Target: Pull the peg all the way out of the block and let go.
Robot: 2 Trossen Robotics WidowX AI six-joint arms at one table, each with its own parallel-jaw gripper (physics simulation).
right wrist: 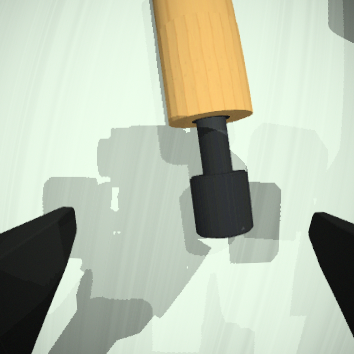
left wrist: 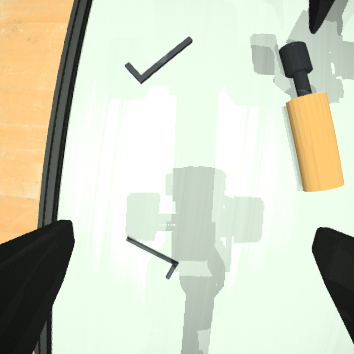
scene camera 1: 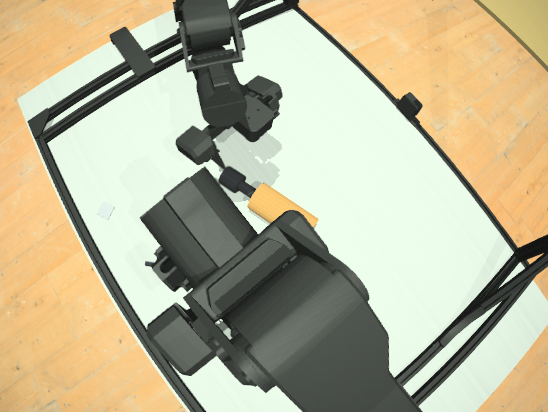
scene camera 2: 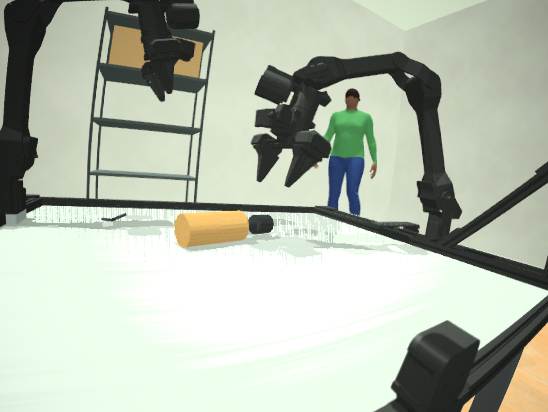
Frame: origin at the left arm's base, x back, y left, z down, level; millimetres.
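Seen in the pictures: left gripper, fingertip midpoint: [left wrist: 197, 237] [scene camera 2: 165, 98]; right gripper, fingertip midpoint: [right wrist: 196, 222] [left wrist: 346, 34] [scene camera 1: 242, 150] [scene camera 2: 271, 183]; left arm's base at its link origin: [scene camera 2: 5, 210]; right arm's base at its link origin: [scene camera 2: 435, 239].
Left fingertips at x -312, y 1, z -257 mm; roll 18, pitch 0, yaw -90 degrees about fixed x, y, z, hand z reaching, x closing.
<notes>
Pixels of each thing's top centre, then the offset from my left fingertips to it.
- orange wooden cylinder at its top centre: [right wrist: 201, 13] [left wrist: 326, 140] [scene camera 2: 213, 212] [scene camera 1: 284, 208] dx -72, dy -183, dz +220 mm
- black peg at its top centre: [right wrist: 218, 135] [left wrist: 309, 84] [scene camera 1: 250, 187] [scene camera 2: 245, 215] dx -144, dy -165, dz +230 mm
The block, an orange wooden cylinder [scene camera 1: 278, 204] [scene camera 2: 212, 228] [left wrist: 316, 142] [right wrist: 204, 65], lies on its side on the table. The black peg [scene camera 1: 233, 179] [scene camera 2: 261, 224] [left wrist: 296, 59] [right wrist: 222, 204] sticks out of one end of it; its thick head and part of its thinner shaft show. My right gripper [scene camera 2: 273, 184] [right wrist: 196, 222] is open and above the table near the peg; in the right wrist view the peg's head lies between its fingertips. My left gripper [scene camera 2: 166, 96] [left wrist: 197, 237] is open and high above the table, to one side of the block. The left arm partly covers the block in scene camera 1.
Two thin dark L-shaped pieces [left wrist: 159, 60] [left wrist: 152, 251] lie on the table beside the block. A dark frame [scene camera 1: 85, 240] [scene camera 2: 150, 202] [left wrist: 59, 130] runs around the table's edge. A shelf unit [scene camera 2: 145, 125] and a person in a green shirt [scene camera 2: 352, 134] stand beyond the table.
</notes>
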